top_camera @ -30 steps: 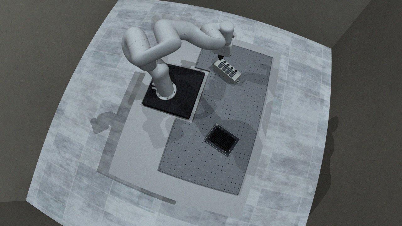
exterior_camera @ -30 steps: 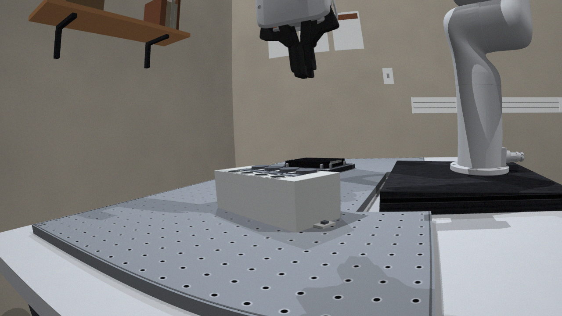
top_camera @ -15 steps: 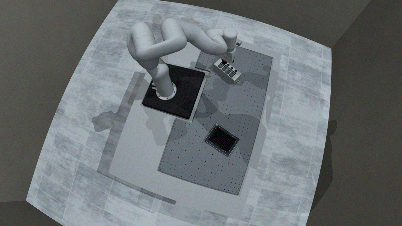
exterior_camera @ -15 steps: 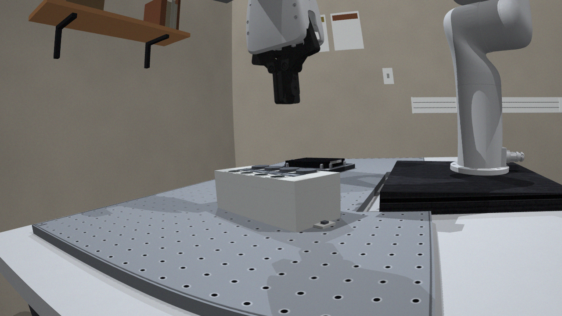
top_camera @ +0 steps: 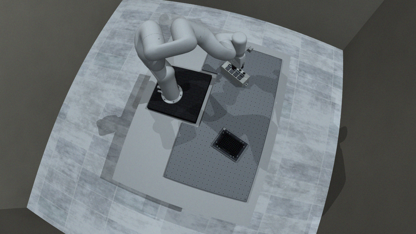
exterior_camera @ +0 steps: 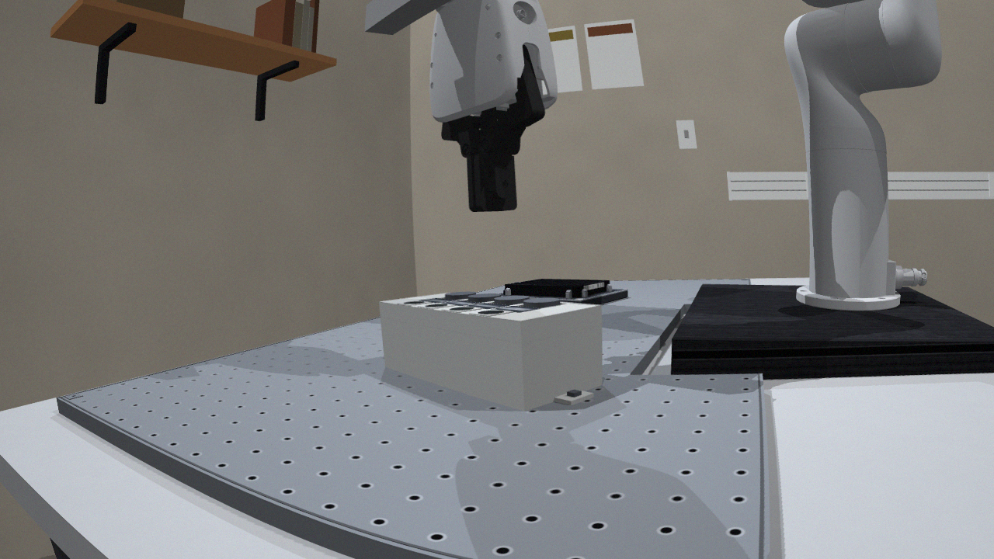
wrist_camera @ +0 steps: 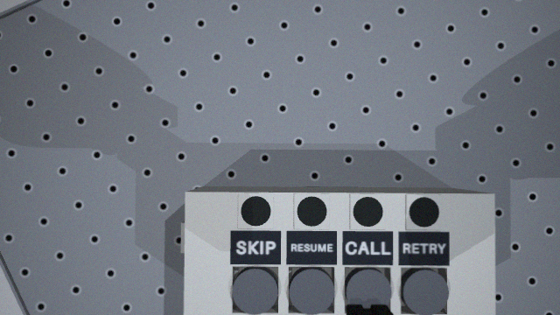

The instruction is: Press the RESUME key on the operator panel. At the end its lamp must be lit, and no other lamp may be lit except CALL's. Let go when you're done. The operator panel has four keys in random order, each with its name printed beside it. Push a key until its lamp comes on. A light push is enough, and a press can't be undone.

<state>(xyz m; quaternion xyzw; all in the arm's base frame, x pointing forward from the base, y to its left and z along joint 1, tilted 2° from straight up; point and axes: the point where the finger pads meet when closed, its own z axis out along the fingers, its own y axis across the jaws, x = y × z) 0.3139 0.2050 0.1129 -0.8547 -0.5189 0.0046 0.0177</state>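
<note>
My gripper is now 100 mm above the operator panel. Also, from my hand: black perforated tray 400 mm to the right, 120 mm below, 80 mm ahead.
</note>
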